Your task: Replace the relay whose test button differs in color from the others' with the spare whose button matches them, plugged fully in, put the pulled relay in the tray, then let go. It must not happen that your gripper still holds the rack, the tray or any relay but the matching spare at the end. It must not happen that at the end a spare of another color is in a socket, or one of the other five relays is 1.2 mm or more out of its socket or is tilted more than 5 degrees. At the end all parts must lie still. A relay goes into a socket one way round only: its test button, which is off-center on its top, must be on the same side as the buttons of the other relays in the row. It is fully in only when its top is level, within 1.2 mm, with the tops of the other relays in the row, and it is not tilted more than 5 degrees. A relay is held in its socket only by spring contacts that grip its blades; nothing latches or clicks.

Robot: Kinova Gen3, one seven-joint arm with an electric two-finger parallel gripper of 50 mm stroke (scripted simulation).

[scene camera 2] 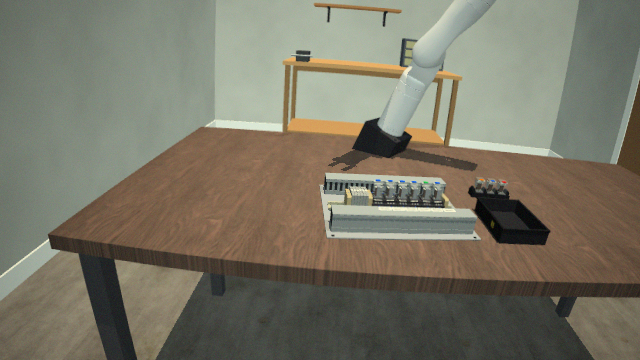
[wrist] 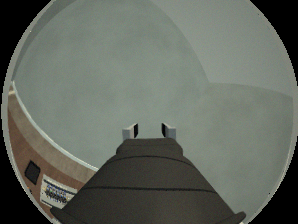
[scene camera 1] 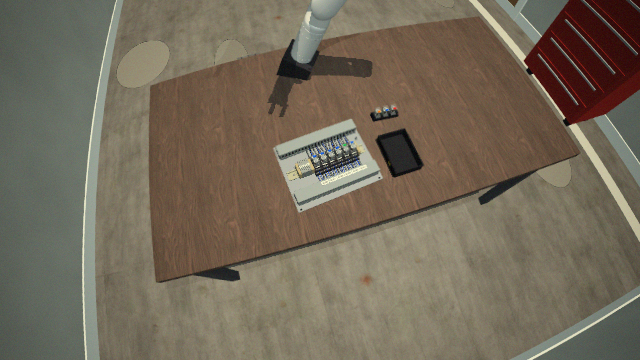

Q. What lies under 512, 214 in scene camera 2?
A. A black tray.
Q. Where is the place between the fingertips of my gripper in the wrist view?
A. At 149, 128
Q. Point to a black tray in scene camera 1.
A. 401, 150
